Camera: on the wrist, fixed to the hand. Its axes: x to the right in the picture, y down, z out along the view.
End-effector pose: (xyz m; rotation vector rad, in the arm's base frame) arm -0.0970 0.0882 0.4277 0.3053 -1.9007 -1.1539
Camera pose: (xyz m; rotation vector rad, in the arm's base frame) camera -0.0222 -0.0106 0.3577 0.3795 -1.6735 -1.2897
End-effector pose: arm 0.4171 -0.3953 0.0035 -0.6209 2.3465 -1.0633
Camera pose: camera 0.3935 -0.3792 0.1429 -0.7264 2.5697 -1.0032
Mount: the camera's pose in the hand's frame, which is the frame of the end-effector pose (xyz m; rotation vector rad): -0.0246 -0.0943 -0.1037 -0.1536 0.1489 -0.0852
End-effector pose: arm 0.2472 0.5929 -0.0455 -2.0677 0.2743 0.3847
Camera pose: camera 0.2736 0.5508 0.0879 -2.2551 0.2511 0.2055
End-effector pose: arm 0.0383 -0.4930 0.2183 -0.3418 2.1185 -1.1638
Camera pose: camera -0.0227 -0.4670 0.3442 -0.4308 2.3509 -1.1067
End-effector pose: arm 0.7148 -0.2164 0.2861 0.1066 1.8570 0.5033
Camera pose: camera 0.6439 -0.3393 0.2976 -0.1155 1.9510 0.6060
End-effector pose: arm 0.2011 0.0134 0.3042 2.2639 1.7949 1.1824
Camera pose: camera 0.0637 -0.0190 0.3225 2.0453 1.7590 1.4526
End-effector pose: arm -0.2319 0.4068 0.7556 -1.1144 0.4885 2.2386
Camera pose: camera -0.0975 0.4130 0.7091 -1.3619 0.3262 2.1582
